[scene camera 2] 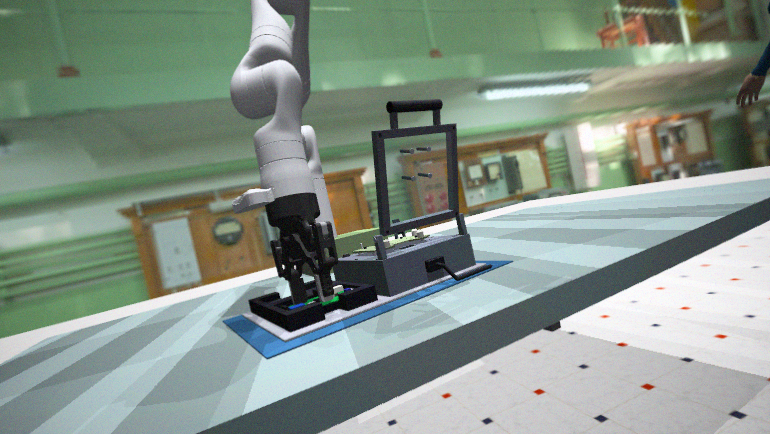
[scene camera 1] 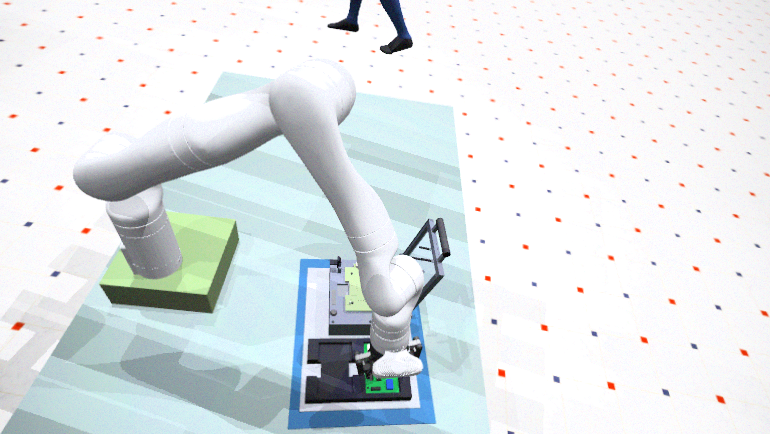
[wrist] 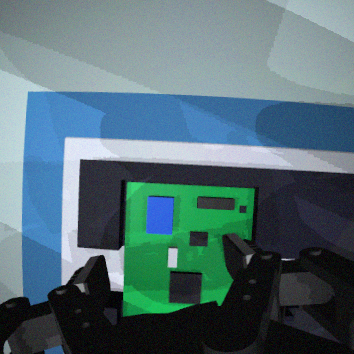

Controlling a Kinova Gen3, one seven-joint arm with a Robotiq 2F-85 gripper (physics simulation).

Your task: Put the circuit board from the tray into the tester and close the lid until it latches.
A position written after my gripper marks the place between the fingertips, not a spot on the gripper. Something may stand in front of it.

My gripper (scene camera 2: 313,302) is open and touches a green circuit board. I also see a clear lid (scene camera 2: 416,169).
The clear lid shows as well in scene camera 1 (scene camera 1: 424,248). My gripper also shows in scene camera 1 (scene camera 1: 386,372) and in the wrist view (wrist: 165,260).
